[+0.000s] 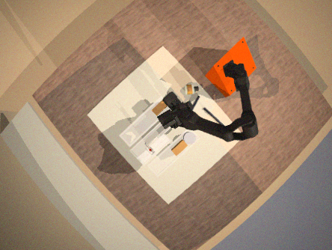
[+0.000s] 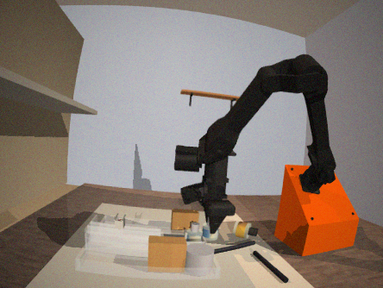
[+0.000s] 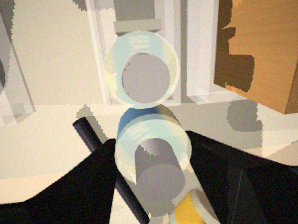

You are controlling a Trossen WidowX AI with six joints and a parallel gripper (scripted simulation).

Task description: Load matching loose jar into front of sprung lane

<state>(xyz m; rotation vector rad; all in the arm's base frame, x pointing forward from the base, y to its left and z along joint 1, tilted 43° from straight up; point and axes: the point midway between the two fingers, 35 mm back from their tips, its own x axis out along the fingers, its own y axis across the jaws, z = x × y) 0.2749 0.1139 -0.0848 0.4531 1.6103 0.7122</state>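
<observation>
Right now my gripper tip is 130 mm to the right of the grey cylinder, 40 mm short of it and 20 mm above it. The rest, counted from my gripper tip: white sprung lane: 190 mm ahead, 50 mm to the left, 30 mm below.
</observation>
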